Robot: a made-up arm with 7 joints.
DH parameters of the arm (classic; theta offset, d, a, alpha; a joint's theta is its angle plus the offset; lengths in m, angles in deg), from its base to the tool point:
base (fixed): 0 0 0 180
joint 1: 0 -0.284 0 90
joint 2: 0 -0.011 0 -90
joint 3: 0 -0.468 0 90
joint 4: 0 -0.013 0 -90
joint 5: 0 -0.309 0 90
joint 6: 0 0 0 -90
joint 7: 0 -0.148 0 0
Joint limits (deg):
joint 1: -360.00..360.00
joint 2: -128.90..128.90
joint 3: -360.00..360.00
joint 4: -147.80..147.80
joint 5: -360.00..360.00
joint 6: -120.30..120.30
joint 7: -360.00..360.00
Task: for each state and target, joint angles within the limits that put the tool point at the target. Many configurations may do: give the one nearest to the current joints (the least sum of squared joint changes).
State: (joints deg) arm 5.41 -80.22 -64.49 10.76 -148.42 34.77 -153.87
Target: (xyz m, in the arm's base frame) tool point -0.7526 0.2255 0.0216
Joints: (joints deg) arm 25.33 -98.36 -57.75 -9.09 -144.82 69.41 -153.87
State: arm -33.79 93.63 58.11 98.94 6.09 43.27 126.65
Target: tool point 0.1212 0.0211 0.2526
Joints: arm -53.72 87.07 55.89 147.31 -0.46 67.89 126.65
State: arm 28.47 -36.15 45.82 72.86 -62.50 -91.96 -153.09
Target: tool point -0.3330 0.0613 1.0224
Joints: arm 47.85 -24.45 38.04 44.40 -45.60 -76.77 -153.09
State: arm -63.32 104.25 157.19 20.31 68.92 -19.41 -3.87
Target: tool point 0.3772 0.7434 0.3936
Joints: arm -73.58 103.58 161.69 49.43 72.28 -21.90 -3.87
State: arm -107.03 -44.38 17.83 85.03 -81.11 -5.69 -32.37
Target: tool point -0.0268 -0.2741 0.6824
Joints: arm -97.29 -90.58 -9.13 116.08 -79.95 8.21 -32.37
